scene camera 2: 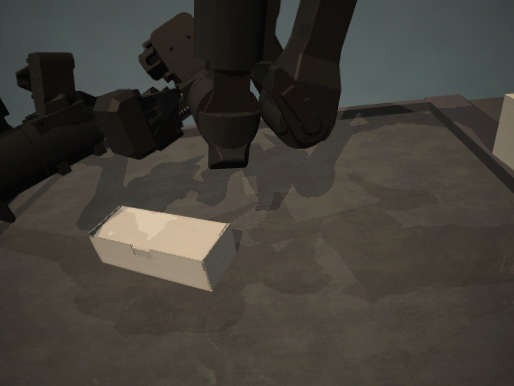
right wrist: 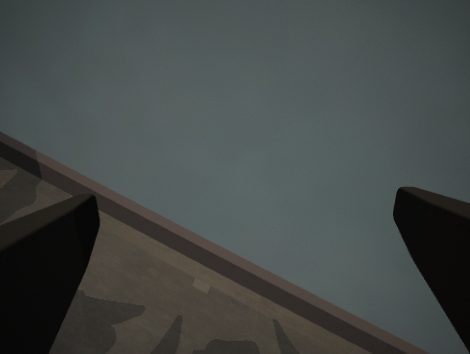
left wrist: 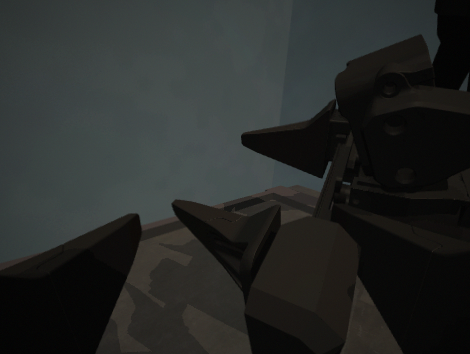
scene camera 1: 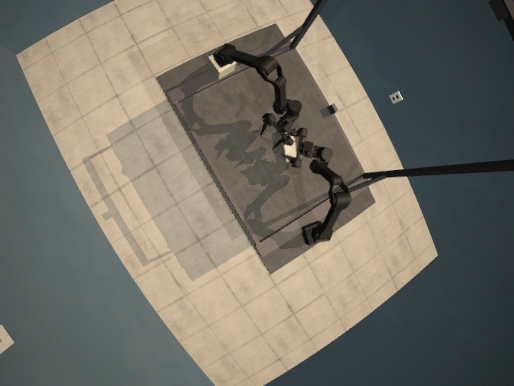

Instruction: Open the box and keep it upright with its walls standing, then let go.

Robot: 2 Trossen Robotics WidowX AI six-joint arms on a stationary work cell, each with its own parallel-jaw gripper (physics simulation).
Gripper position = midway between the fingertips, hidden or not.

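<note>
In scene camera 2 I see my left gripper (scene camera 2: 157, 92), which is open and holds nothing, and my right gripper (scene camera 2: 196, 70), open as well and holding nothing. A raised rim (scene camera 2: 474, 128) is there too. The left wrist view has my left gripper (left wrist: 237, 218) together with my right gripper (left wrist: 214, 167). In the right wrist view I find the right gripper (right wrist: 248, 205) and the raised rim (right wrist: 255, 278).
</note>
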